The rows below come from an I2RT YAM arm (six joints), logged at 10 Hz.
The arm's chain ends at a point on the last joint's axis. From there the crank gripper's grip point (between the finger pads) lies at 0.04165 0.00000 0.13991 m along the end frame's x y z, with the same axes.
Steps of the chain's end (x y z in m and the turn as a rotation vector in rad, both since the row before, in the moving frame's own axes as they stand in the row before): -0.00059, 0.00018, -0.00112, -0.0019, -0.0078, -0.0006; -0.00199, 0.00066, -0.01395, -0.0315, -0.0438, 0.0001; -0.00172, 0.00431, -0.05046, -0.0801, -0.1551, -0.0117; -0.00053, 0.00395, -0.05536, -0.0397, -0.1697, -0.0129; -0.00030, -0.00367, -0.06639, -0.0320, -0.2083, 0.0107; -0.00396, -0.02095, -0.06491, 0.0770, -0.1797, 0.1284
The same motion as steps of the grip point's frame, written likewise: -0.00168, 0.00042, -0.00080, -0.0019, -0.0078, -0.0006; -0.00816, 0.00510, -0.01233, -0.0315, -0.0438, 0.0001; -0.02375, 0.01536, -0.04614, -0.0801, -0.1551, -0.0117; -0.02472, 0.00923, -0.05044, -0.0397, -0.1697, -0.0129; -0.03015, 0.00120, -0.06088, -0.0320, -0.2083, 0.0107; -0.02920, -0.02822, -0.05995, 0.0770, -0.1797, 0.1284
